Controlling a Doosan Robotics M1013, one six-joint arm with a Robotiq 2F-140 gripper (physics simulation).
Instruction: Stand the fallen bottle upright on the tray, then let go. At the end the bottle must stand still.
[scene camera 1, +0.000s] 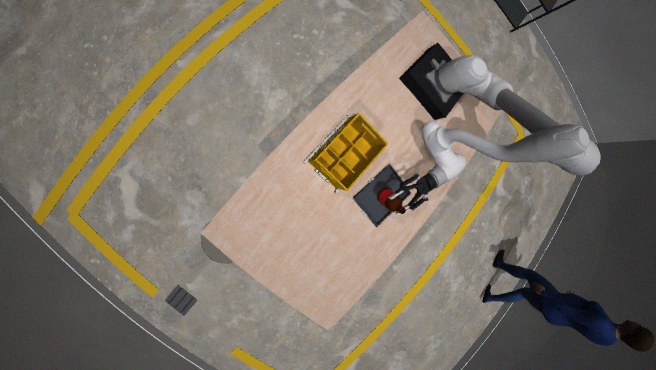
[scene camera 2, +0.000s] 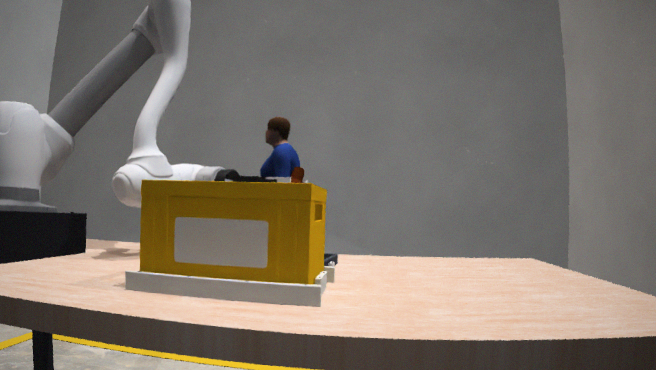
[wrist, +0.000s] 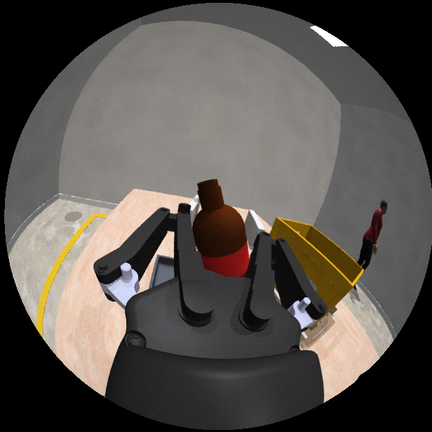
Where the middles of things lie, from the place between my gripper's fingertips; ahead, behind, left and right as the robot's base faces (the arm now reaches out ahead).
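There is a yellow divided crate (scene camera 1: 347, 154), which from my hand is 20 mm behind, 290 mm to the right and 110 mm below. The brown bottle (wrist: 219, 231) is 20 mm behind my hand as well, 10 mm to the right of it and 40 mm below it. As for the dark grey tray (scene camera 1: 366, 198), my hand is 50 mm past it and 180 mm above it.
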